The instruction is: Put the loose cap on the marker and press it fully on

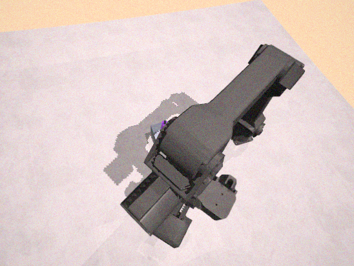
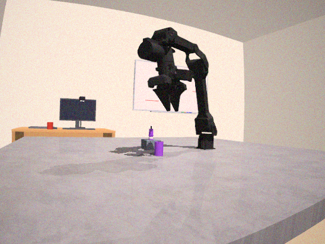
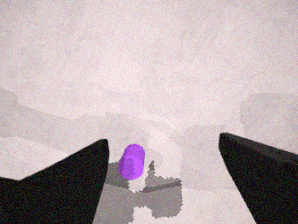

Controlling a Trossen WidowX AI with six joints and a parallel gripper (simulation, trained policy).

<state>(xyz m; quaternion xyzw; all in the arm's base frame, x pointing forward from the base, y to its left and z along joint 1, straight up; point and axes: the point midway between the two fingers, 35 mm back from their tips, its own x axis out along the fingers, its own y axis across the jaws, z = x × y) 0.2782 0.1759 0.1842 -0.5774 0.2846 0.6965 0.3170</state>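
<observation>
Now: the purple cap 10 mm ahead of my gripper tip, 70 mm to the right of it and 130 mm below it. Also, from my gripper tip: grey holder block 30 mm behind, 240 mm to the right, 130 mm below.
</observation>
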